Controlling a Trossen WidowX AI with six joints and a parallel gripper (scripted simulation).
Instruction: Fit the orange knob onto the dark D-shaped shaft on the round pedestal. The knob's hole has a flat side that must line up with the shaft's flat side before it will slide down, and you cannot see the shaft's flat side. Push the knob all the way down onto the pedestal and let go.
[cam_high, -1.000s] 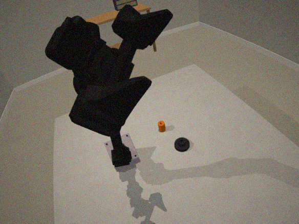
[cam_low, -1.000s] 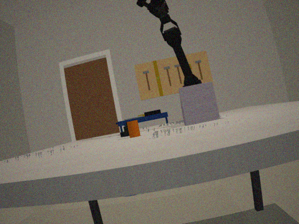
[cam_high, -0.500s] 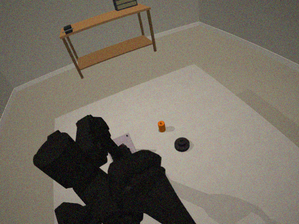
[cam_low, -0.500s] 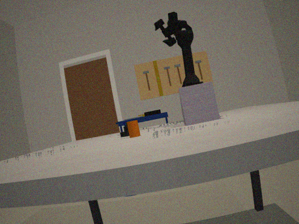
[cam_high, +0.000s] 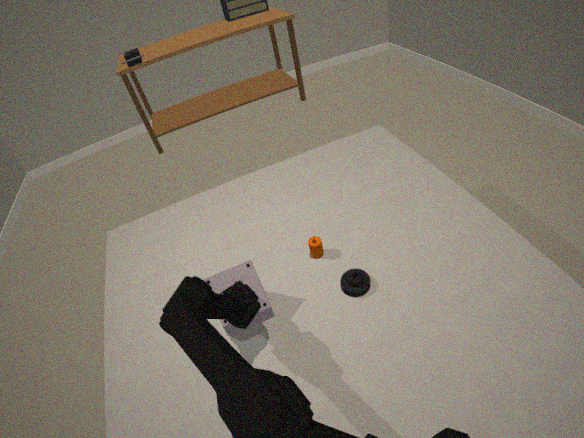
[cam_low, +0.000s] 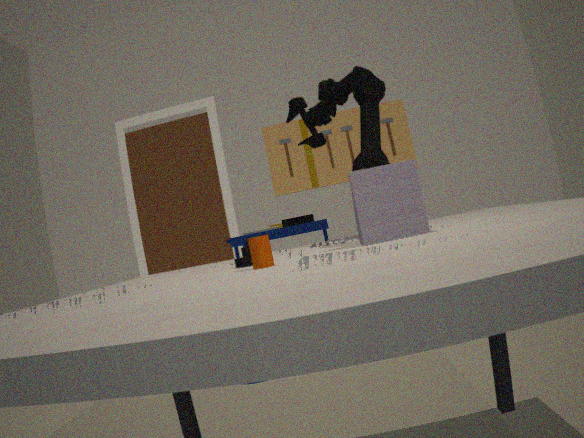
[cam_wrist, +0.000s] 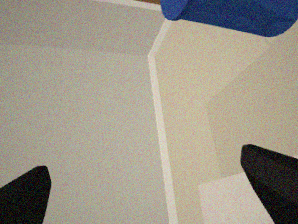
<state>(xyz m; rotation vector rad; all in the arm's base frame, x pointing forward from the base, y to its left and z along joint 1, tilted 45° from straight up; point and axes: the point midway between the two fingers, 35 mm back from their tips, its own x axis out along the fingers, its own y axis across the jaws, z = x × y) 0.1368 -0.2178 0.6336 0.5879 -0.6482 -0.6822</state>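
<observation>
Right now my gripper tip is 160 mm short of the orange knob, 700 mm to the right of it and 370 mm above it. From my gripper tip the other things lie so: round pedestal: 190 mm ahead, 540 mm to the left, 370 mm below.
</observation>
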